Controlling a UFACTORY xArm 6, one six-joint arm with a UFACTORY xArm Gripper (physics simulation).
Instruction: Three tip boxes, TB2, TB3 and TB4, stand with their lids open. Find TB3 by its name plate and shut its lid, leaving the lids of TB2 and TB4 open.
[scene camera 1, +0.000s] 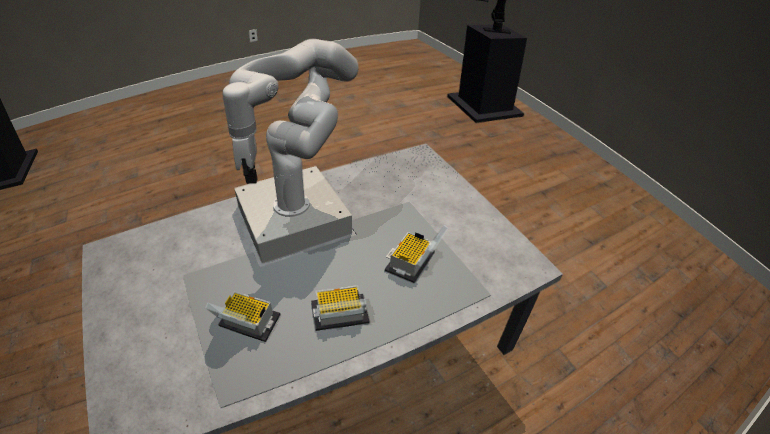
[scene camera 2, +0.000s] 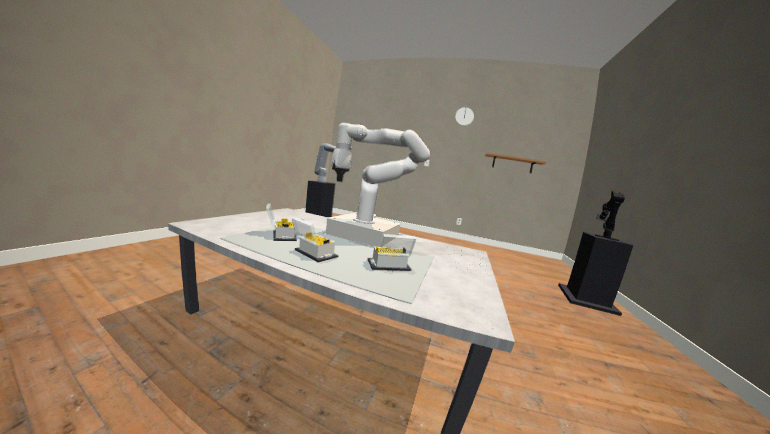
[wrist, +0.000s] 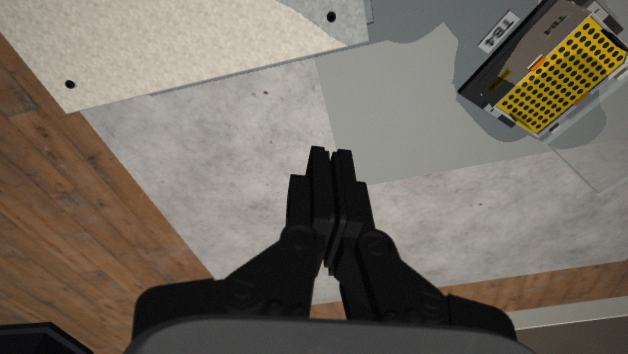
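Seen in the pictures: gripper, fingertip midpoint: (scene camera 1: 252, 182) (scene camera 2: 339, 181) (wrist: 324, 173); arm's base, origin of the base link: (scene camera 1: 291, 205) (scene camera 2: 364, 221).
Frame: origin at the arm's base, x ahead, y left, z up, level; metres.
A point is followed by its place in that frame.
TB4 (wrist: 555, 75) {y -0.215, x 0.362, z -0.024 m} is named by its plate (wrist: 499, 32) {y -0.182, x 0.317, z -0.079 m} in the wrist view. It appears to be the left box (scene camera 1: 248, 310) (scene camera 2: 284, 231) {y -0.178, x 0.409, z -0.041 m}; its clear lid (scene camera 1: 214, 310) {y -0.300, x 0.420, z 0.061 m} (wrist: 595, 162) {y -0.300, x 0.407, z 0.030 m} is open. A middle box (scene camera 1: 339, 302) {y 0.019, x 0.500, z 0.071 m} (scene camera 2: 317, 248) {y 0.087, x 0.474, z -0.034 m} and a right box (scene camera 1: 409, 252) (scene camera 2: 390, 258) {y 0.332, x 0.343, z -0.036 m} also stand with clear lids open. Their name plates cannot be read here, so I cannot tell which is TB3. My gripper (scene camera 1: 250, 178) {y -0.122, x 0.107, z 0.206 m} (scene camera 2: 339, 177) {y -0.122, x 0.107, z 0.206 m} (wrist: 324, 173) {y -0.122, x 0.107, z 0.206 m} is shut and empty, pointing down, high above the table's back left part, apart from every box.
The boxes stand on a grey mat (scene camera 1: 301, 361) {y -0.112, x 0.548, z -0.081 m} (scene camera 2: 399, 285) {y 0.418, x 0.440, z -0.081 m} (wrist: 400, 125) {y -0.298, x 0.210, z -0.081 m} on the table (scene camera 1: 129, 280) {y -0.607, x 0.092, z -0.083 m} (scene camera 2: 463, 291) {y 0.616, x 0.329, z -0.084 m} (wrist: 225, 165) {y -0.339, x -0.054, z -0.084 m}. The pale robot base block (scene camera 1: 307, 242) {y 0.018, x 0.135, z -0.057 m} (scene camera 2: 345, 230) {y -0.023, x 0.141, z -0.039 m} (wrist: 200, 50) {y -0.133, x -0.001, z 0.002 m} rises behind the mat. Black pedestals (scene camera 1: 489, 72) (scene camera 2: 601, 269) (scene camera 2: 320, 198) stand on the floor away from the table.
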